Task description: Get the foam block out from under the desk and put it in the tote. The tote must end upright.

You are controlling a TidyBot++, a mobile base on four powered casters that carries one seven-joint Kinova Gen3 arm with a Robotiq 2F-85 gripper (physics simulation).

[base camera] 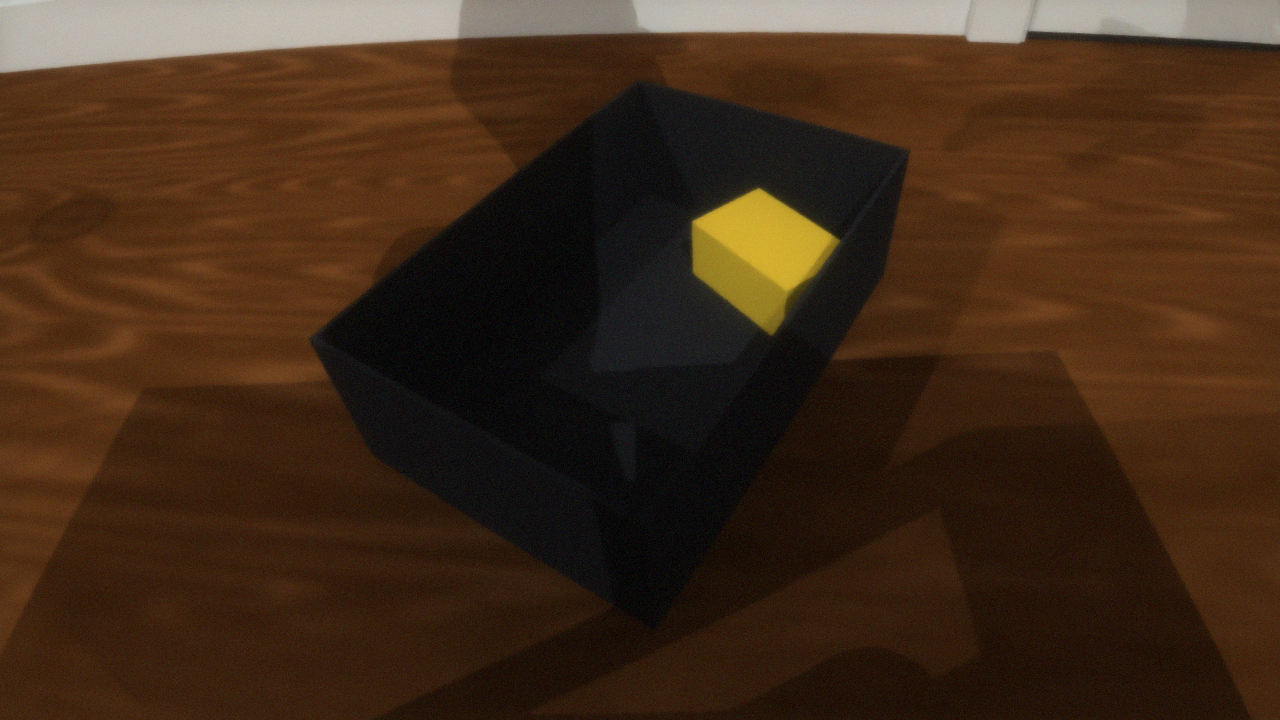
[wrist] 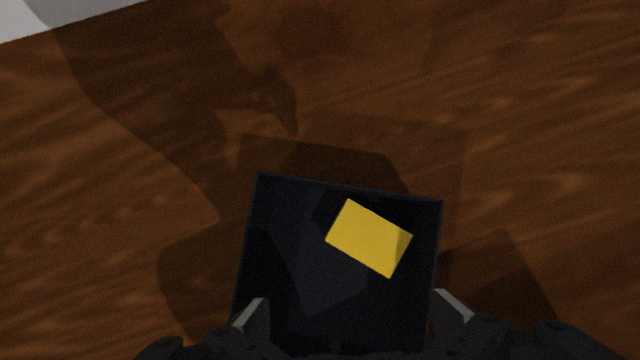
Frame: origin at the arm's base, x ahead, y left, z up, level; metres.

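Seen in the pictures: gripper, fingertip midpoint: (wrist: 348,311).
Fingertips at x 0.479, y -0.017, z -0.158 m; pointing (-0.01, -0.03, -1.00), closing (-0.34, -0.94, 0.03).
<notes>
Pixels of each thing's top centre, then the offset from my fingertips to it. Level surfaces: height alone.
- yellow foam block, top centre: (base camera: 771,235) (wrist: 368,237) 0.001 m back, 0.041 m right, 0.190 m down
- tote, top centre: (base camera: 639,231) (wrist: 326,331) 0.059 m back, 0.041 m left, 0.138 m down
- wooden floor, surface height: 0.238 m down
The yellow foam block (base camera: 756,246) (wrist: 367,237) lies inside the dark tote, toward its far end and close to the right wall in the base camera view. The tote (base camera: 483,465) (wrist: 320,290) stands upright on the wooden floor with its open top facing up. My gripper (wrist: 348,311) is open, its fingers wide apart at the bottom of the wrist view, above the tote with the block apart from the fingers. The gripper does not show in the base camera view.
A white wall base (base camera: 268,22) (wrist: 20,22) runs along the back of the wooden floor (base camera: 179,268) (wrist: 525,125). Dark shadows of the arm and base fall on the floor around the tote. The desk cannot be made out.
</notes>
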